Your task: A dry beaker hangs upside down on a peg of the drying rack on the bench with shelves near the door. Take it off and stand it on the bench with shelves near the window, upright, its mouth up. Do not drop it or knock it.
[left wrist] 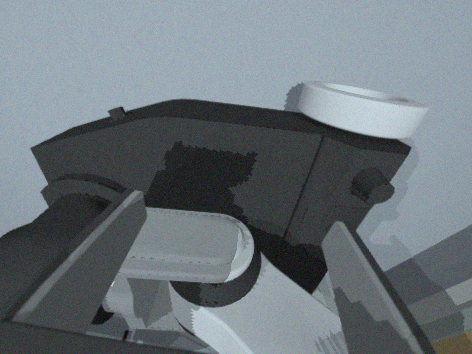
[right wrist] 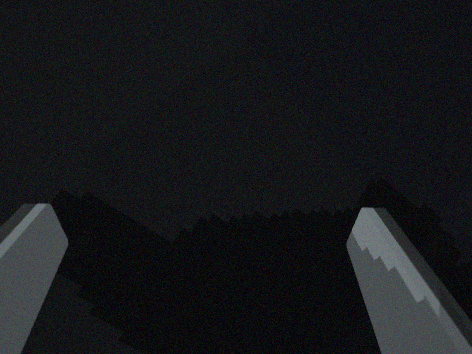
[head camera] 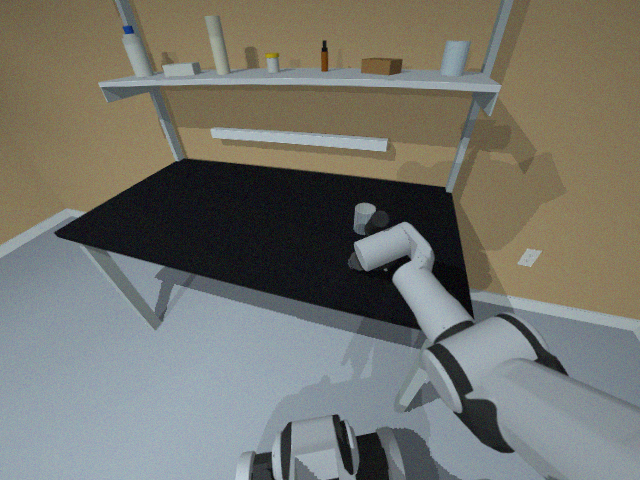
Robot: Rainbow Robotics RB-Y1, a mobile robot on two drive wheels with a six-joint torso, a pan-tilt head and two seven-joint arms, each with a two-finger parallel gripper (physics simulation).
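Frame: origin at the robot's base, x right, y ahead, z up, level; metres.
Seen in the pictures: left gripper, fingertip midpoint: (left wrist: 237, 218); right gripper, fingertip midpoint: (right wrist: 210, 224).
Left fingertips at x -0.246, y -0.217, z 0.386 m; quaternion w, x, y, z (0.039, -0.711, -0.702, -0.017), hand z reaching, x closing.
Note:
A point is followed by its place in that frame.
A clear beaker (head camera: 364, 219) {x 0.250, y 0.536, z 0.830 m} stands on its end on the black bench top (head camera: 232, 222) {x -0.222, y 0.701, z 0.763 m}, toward the right; whether its mouth is up or down I cannot tell. It is near my right wrist. My right gripper (right wrist: 210, 224) {x 0.221, y 0.402, z 0.780 m} is open and empty, its fingers wide apart over the dark bench top in the right wrist view; in the head view it is mostly hidden by the wrist. The beaker does not show in the right wrist view. My left gripper (left wrist: 237, 218) {x -0.246, y -0.217, z 0.386 m} is open and empty above the robot's own base. The drying rack does not show.
A shelf (head camera: 299, 77) {x 0.083, y 0.800, z 1.220 m} above the bench holds a blue-capped bottle (head camera: 135, 54) {x -0.556, y 1.211, z 1.303 m}, a tall cylinder (head camera: 217, 45) {x -0.188, y 1.036, z 1.312 m}, a brown box (head camera: 381, 66) {x 0.346, y 0.785, z 1.243 m}, a pale cylinder (head camera: 455, 57) {x 0.546, y 0.705, z 1.270 m} and small items. A post (head camera: 461, 149) {x 0.707, y 0.759, z 0.958 m} rises at the bench's back right corner. A white bar (head camera: 299, 139) {x 0.085, y 1.073, z 0.937 m} is on the wall.

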